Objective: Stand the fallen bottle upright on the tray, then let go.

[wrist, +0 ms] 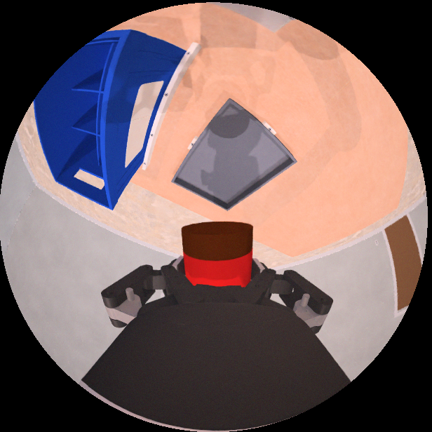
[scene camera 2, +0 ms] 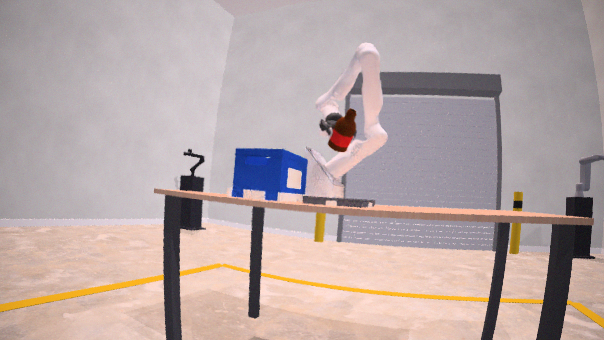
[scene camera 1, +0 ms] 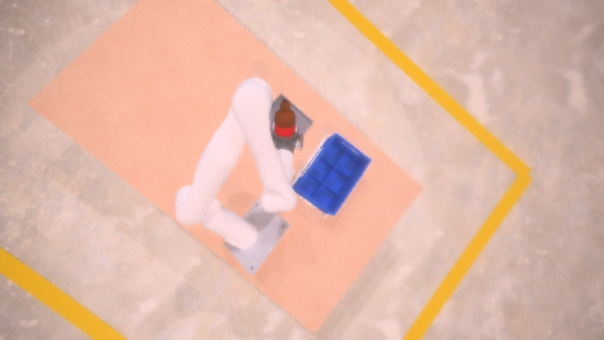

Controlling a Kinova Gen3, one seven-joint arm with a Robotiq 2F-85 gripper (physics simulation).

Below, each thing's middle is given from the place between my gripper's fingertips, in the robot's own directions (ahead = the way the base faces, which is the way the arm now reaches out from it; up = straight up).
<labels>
My gripper is now 2 cm below the brown bottle (scene camera 2: pixel 345 127).
</labels>
